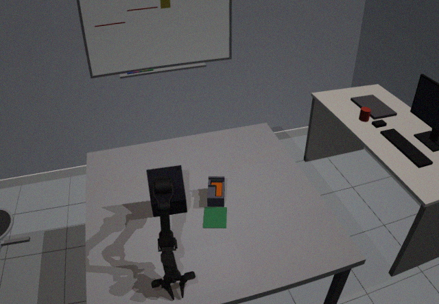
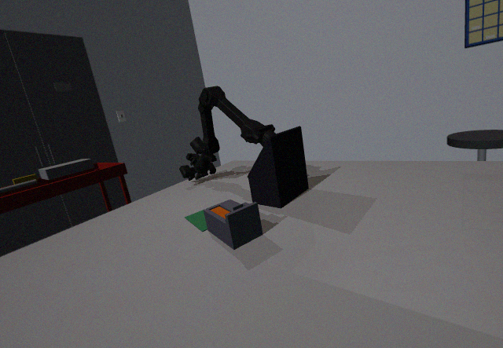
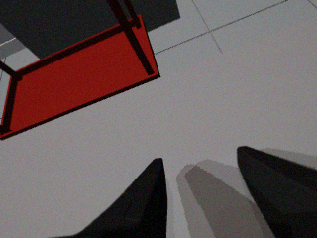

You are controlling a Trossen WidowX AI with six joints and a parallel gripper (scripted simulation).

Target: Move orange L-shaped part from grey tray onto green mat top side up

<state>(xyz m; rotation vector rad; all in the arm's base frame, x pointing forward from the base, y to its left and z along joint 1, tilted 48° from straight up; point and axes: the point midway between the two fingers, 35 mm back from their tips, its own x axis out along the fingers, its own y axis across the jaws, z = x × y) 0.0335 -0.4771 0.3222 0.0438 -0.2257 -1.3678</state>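
The orange L-shaped part is 63 cm to the left of my gripper tip, 26 cm ahead of it and 4 cm above it. Also, from my gripper tip: green mat 47 cm to the left, 22 cm ahead, 2 cm below.
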